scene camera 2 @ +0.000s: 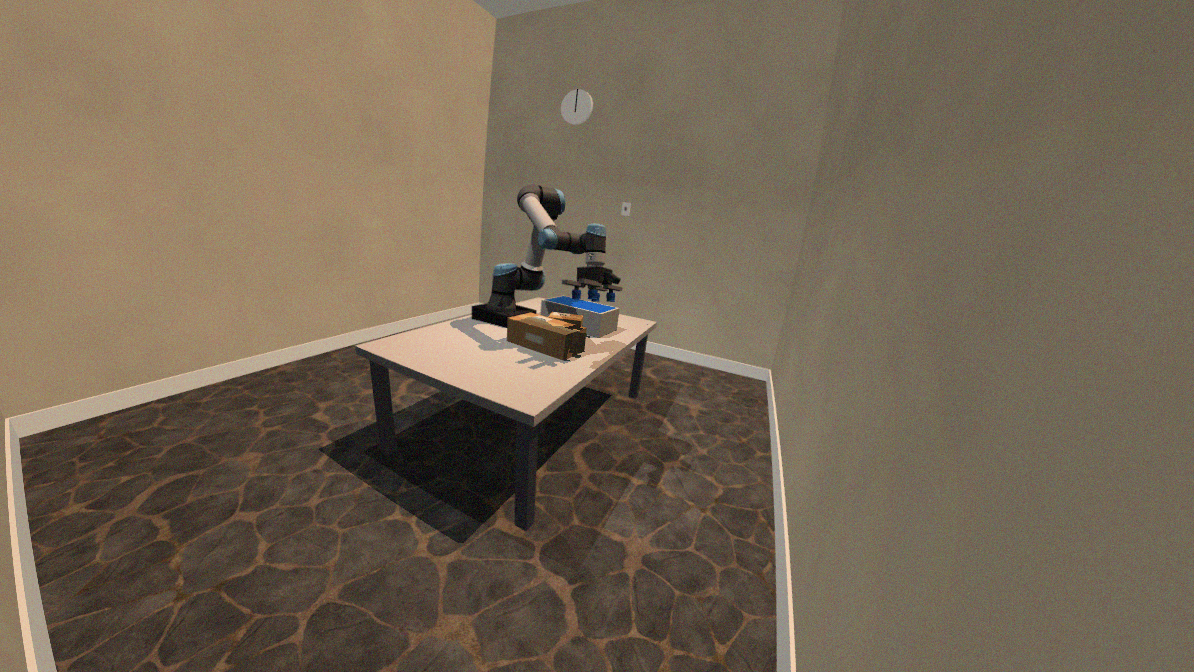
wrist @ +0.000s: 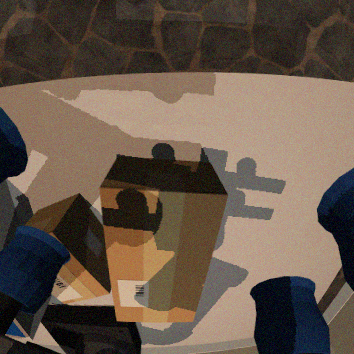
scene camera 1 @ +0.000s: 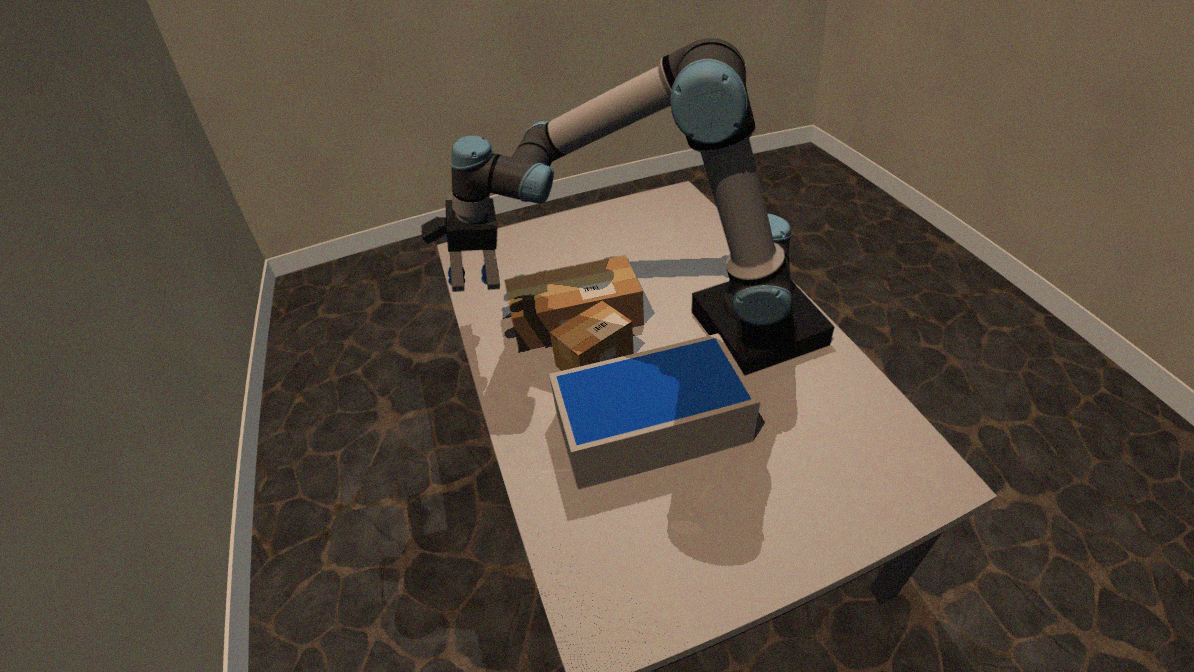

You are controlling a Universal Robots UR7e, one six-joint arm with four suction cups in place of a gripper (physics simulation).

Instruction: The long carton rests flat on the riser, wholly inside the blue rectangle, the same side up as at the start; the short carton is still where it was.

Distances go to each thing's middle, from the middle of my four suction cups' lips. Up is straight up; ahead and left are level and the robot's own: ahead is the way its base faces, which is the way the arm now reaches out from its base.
I see my suction cup 21 cm past the long carton point(scene camera 1: 539, 303), 2 cm to the left of it and 20 cm above it. The rest, counted from my suction cup: riser point(scene camera 1: 628, 415): 30 cm behind, 36 cm to the left, 19 cm below; then short carton point(scene camera 1: 600, 333): 23 cm behind, 14 cm to the left, 20 cm below.
